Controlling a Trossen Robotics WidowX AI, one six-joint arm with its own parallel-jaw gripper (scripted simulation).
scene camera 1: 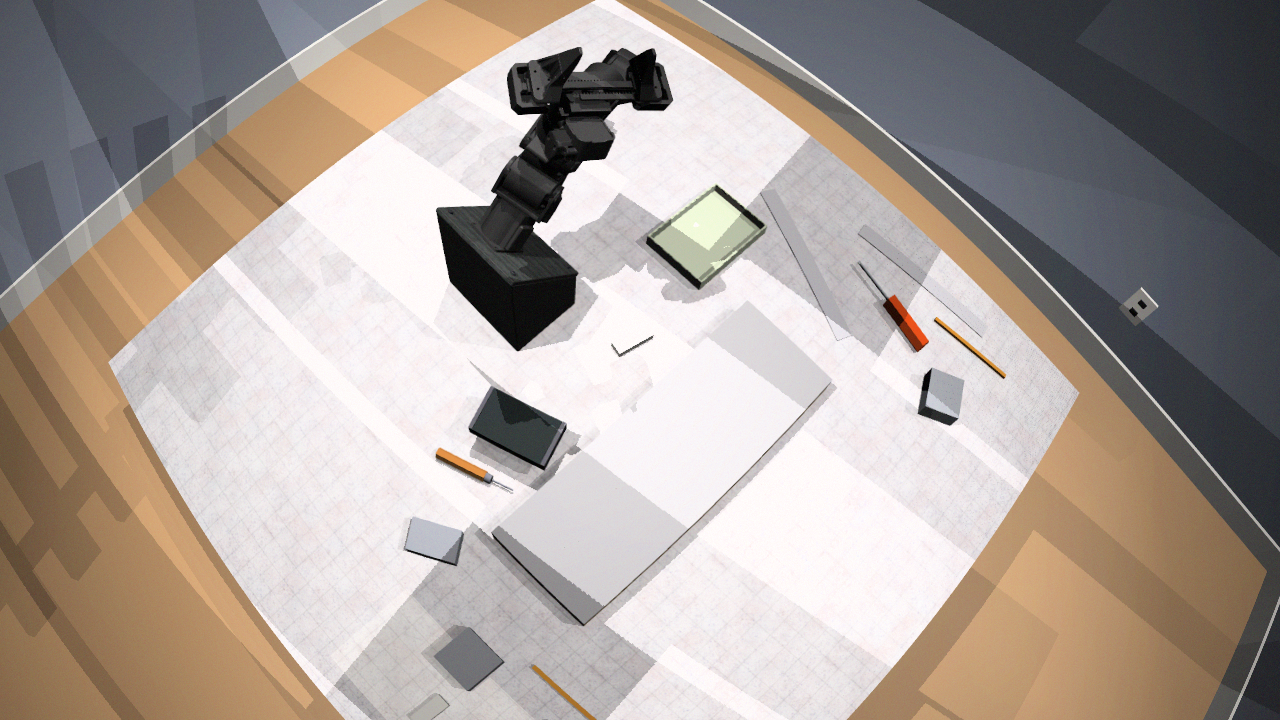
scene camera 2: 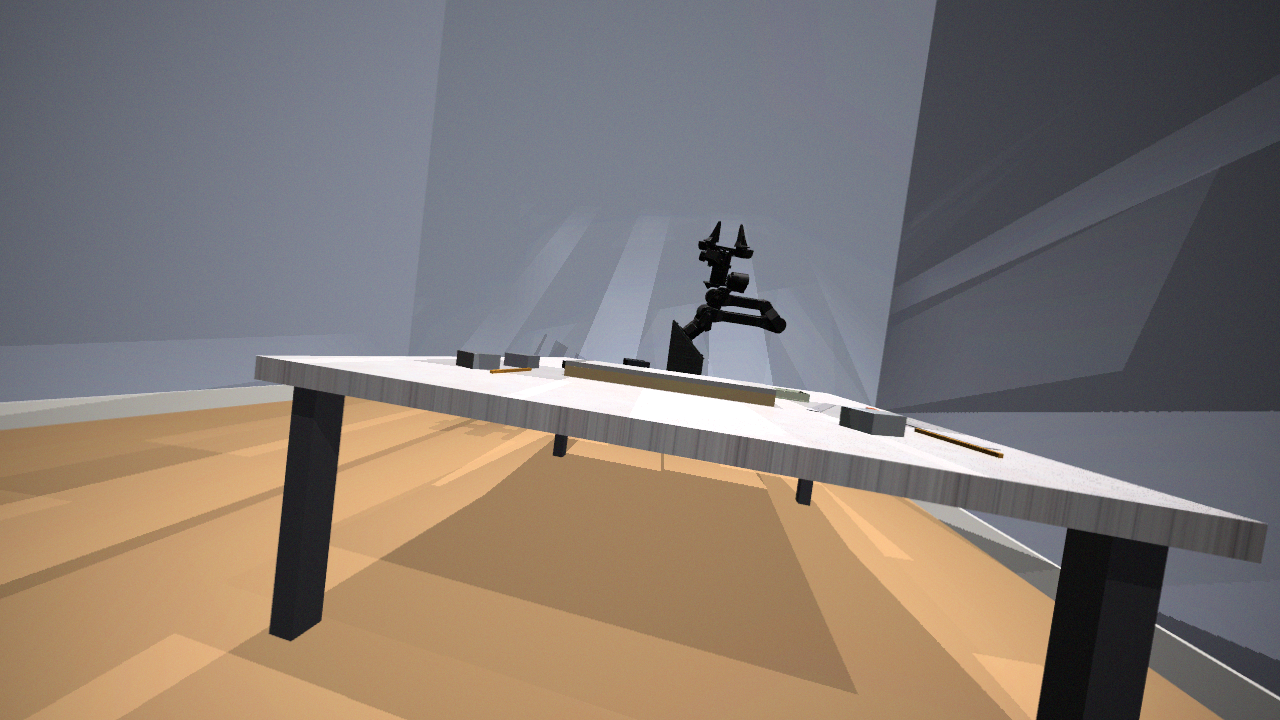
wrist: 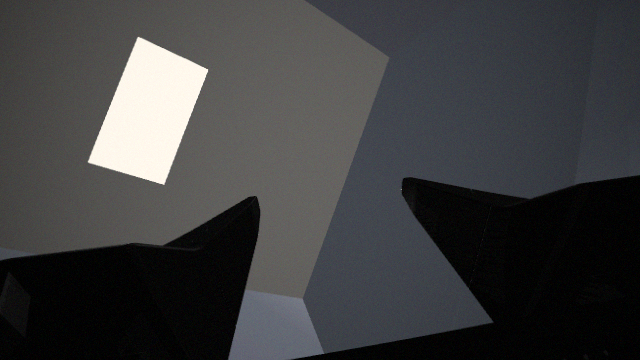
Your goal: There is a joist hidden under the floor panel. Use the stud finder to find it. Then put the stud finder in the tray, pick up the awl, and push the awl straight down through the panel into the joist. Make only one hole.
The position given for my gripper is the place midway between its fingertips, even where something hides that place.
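My gripper (scene camera 1: pixel 618 50), (scene camera 2: pixel 730 222), (wrist: pixel 332 194) is open and holds nothing. An awl (scene camera 1: pixel 464 466) is part of the scene, though it is out of frame in the wrist view. I see a stud finder (scene camera 1: pixel 528 433) as well, and in the wrist view the stud finder is out of frame. There is also a red-handled screwdriver (scene camera 1: pixel 893 306), and a grey block (scene camera 1: pixel 941 396).
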